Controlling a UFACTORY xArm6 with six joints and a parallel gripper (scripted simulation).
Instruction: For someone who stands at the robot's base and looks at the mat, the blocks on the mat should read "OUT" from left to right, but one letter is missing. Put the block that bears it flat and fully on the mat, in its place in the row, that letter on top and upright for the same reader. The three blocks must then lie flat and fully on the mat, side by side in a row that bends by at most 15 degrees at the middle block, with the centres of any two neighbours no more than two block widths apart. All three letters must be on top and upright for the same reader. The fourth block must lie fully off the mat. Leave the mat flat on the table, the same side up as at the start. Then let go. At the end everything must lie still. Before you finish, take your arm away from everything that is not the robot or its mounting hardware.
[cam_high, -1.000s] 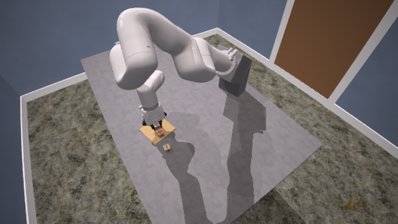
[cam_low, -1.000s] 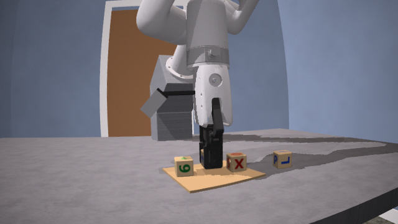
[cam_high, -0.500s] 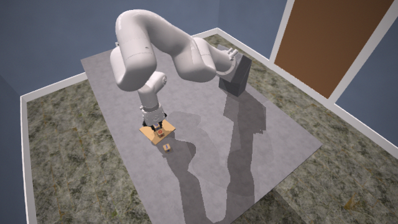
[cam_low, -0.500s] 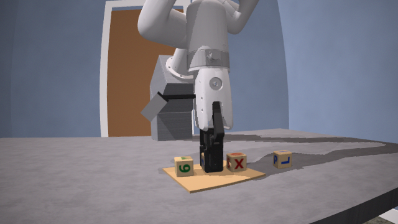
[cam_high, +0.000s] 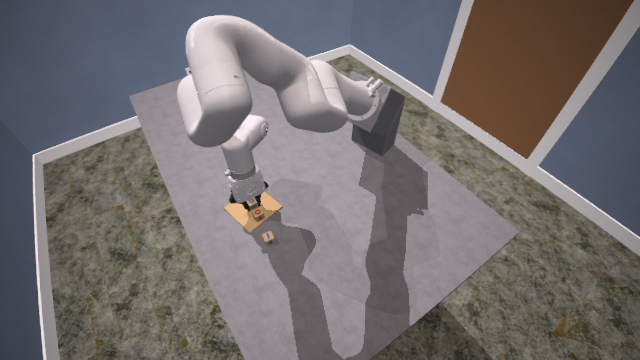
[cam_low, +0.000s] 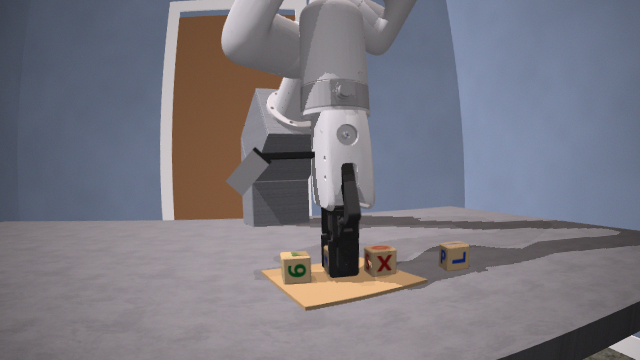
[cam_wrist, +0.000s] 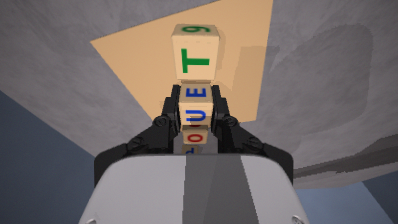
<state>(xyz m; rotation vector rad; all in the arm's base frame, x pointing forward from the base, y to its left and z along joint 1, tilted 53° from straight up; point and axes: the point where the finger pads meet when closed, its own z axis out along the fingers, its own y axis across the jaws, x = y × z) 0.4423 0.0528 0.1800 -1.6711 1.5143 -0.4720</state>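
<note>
Right now the tan mat is 30 mm below my hand. Round my hand: block 40 mm to the left, 10 mm below, 10 mm behind.
</note>
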